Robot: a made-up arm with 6 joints. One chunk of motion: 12 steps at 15 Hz.
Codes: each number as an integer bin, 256 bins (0 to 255) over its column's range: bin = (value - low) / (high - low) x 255, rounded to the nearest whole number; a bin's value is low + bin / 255 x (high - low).
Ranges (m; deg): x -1.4..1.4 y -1.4..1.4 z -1.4..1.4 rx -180..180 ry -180..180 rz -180..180
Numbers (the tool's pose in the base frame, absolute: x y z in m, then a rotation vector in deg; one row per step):
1: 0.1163 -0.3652 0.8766 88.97 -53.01 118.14
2: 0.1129 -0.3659 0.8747 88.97 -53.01 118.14
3: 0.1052 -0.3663 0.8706 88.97 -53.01 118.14
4: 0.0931 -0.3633 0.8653 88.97 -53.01 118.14
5: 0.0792 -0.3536 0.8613 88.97 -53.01 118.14
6: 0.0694 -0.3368 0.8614 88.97 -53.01 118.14
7: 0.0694 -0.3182 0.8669 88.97 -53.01 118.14
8: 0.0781 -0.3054 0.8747 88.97 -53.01 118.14
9: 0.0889 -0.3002 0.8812 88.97 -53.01 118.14
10: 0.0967 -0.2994 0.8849 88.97 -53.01 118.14
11: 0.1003 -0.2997 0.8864 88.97 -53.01 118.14
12: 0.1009 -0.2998 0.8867 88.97 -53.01 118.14
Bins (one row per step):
1: 138 94 207 191 90 211
2: 138 94 207 191 90 211
3: 137 94 207 191 90 211
4: 136 94 206 191 90 211
5: 135 95 206 191 90 211
6: 134 97 206 191 90 211
7: 134 99 206 191 90 211
8: 135 100 207 191 90 211
9: 136 100 208 191 90 211
10: 136 100 208 191 90 211
11: 137 100 208 191 90 211
12: 137 100 208 191 90 211

